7 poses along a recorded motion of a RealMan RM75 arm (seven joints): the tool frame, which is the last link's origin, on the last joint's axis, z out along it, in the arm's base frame.
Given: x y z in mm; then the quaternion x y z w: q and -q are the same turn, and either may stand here.
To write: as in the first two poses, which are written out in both.
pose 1, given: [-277.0 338.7 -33.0 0.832 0.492 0.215 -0.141]
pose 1, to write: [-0.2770 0.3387 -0.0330 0.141 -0.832 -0.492 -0.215]
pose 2, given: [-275.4 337.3 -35.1 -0.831 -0.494 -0.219 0.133]
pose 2, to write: [-0.2754 0.3373 -0.0351 0.133 -0.831 -0.494 -0.219]
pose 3, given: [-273.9 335.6 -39.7 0.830 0.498 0.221 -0.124]
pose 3, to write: [-0.2739 0.3356 -0.0397 0.124 -0.830 -0.498 -0.221]
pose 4, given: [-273.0 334.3 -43.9 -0.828 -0.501 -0.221 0.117]
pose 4, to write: [-0.2730 0.3343 -0.0439 0.117 -0.828 -0.501 -0.221]
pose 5, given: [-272.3 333.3 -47.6 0.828 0.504 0.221 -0.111]
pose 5, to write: [-0.2723 0.3333 -0.0476 0.111 -0.828 -0.504 -0.221]
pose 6, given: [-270.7 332.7 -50.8 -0.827 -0.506 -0.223 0.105]
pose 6, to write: [-0.2707 0.3327 -0.0508 0.105 -0.827 -0.506 -0.223]
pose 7, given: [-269.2 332.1 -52.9 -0.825 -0.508 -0.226 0.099]
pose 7, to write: [-0.2692 0.3321 -0.0529 0.099 -0.825 -0.508 -0.226]
